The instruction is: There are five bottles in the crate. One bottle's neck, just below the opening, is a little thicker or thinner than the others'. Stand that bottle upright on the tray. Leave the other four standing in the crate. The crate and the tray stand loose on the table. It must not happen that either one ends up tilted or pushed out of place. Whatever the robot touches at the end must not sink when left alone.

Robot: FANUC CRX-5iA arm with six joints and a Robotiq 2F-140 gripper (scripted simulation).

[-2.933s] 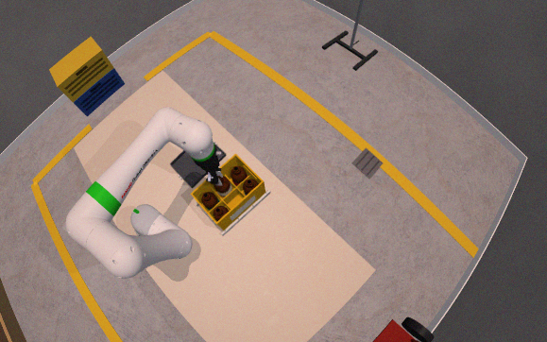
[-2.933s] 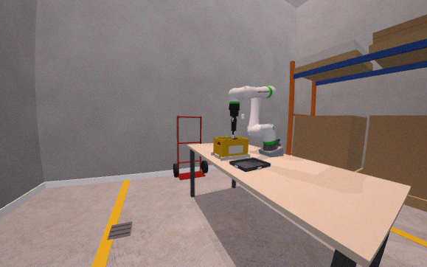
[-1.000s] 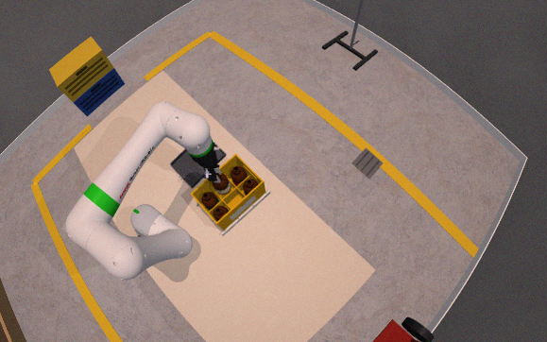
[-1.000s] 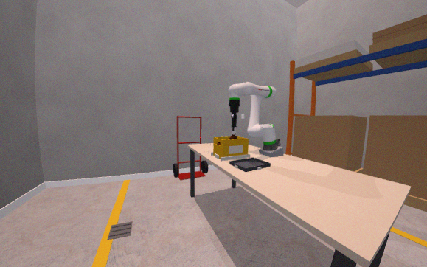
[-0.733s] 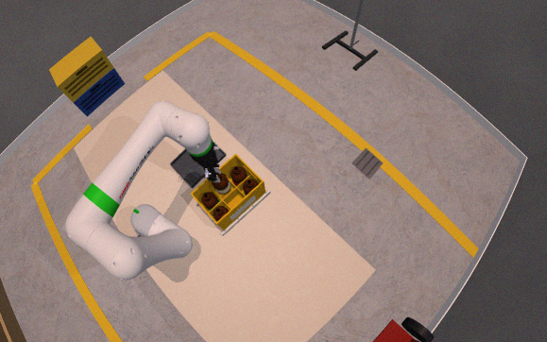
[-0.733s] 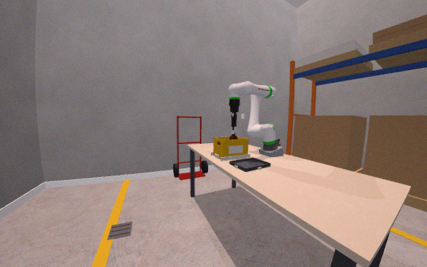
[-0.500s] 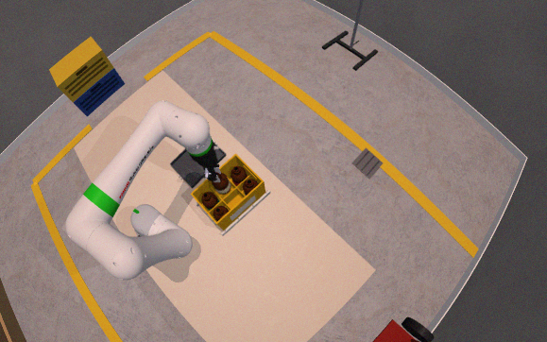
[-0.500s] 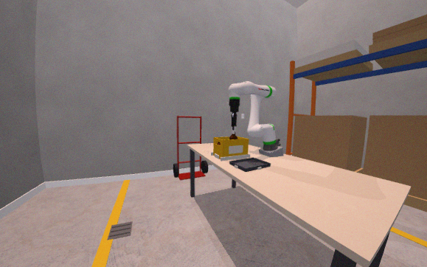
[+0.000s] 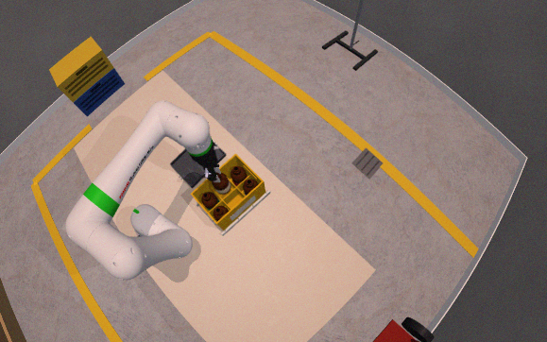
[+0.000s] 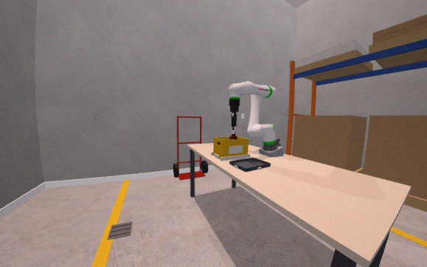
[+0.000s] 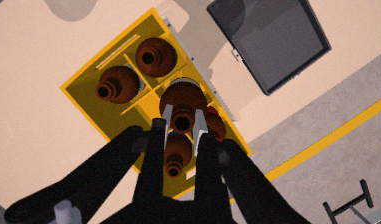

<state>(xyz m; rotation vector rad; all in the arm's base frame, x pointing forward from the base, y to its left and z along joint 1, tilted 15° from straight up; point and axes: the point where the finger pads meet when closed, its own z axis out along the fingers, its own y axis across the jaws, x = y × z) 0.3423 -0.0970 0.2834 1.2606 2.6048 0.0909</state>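
Right now my hand is 9 cm above the brown bottle. Also, from my hand: yellow crate: 17 cm below, 4 cm to the right, 1 cm behind; then dark tray: 24 cm to the left, 24 cm below, 3 cm ahead.
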